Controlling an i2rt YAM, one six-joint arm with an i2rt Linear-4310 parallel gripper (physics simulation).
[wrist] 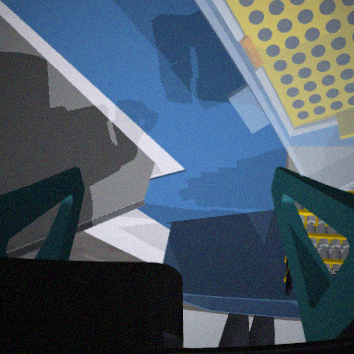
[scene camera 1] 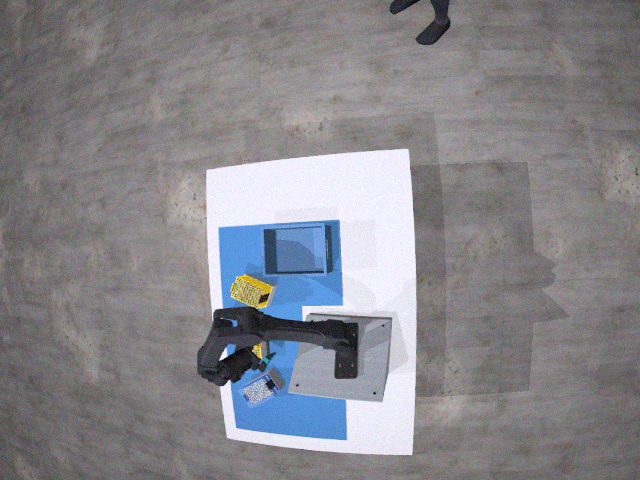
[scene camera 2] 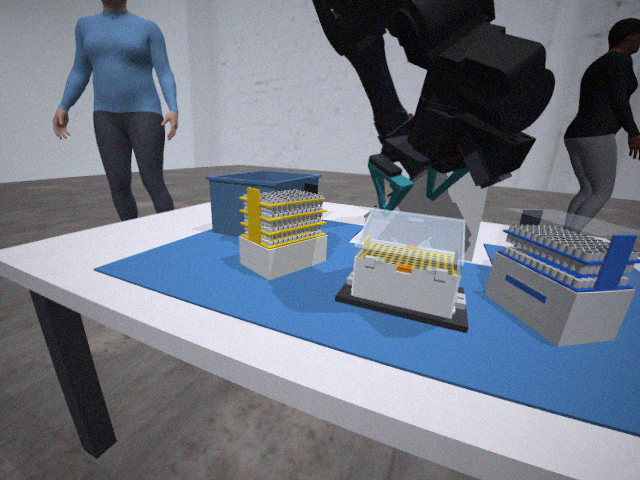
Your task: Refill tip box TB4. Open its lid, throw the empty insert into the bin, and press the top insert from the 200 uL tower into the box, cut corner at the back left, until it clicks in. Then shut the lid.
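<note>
Tip box TB4 (scene camera 1: 256, 351) (scene camera 2: 403, 291) sits in a black holder. Its clear lid (scene camera 2: 413, 227) is tipped up part way. The yellow insert (scene camera 2: 408, 256) (wrist: 310, 55) lies in the box with empty holes. My gripper (scene camera 1: 267, 359) (scene camera 2: 409, 201) (wrist: 177, 177) is open and empty, behind and above the box in the scene camera 2 view. One finger is close to the lid; contact cannot be told. The tower with yellow inserts (scene camera 1: 250, 291) (scene camera 2: 289, 219) (wrist: 325, 247) holds several tip-filled layers. The blue bin (scene camera 1: 297, 274) (scene camera 2: 224, 206) (wrist: 225, 250) stands beyond it.
A tower with blue inserts (scene camera 1: 258, 390) (scene camera 2: 558, 258) stands on the other side of the box from the yellow tower. The blue mat (scene camera 1: 289, 421) (scene camera 2: 206, 289) lies under them. The arm's grey base plate (scene camera 1: 325, 382) is beside the mat. Two people stand beyond the table.
</note>
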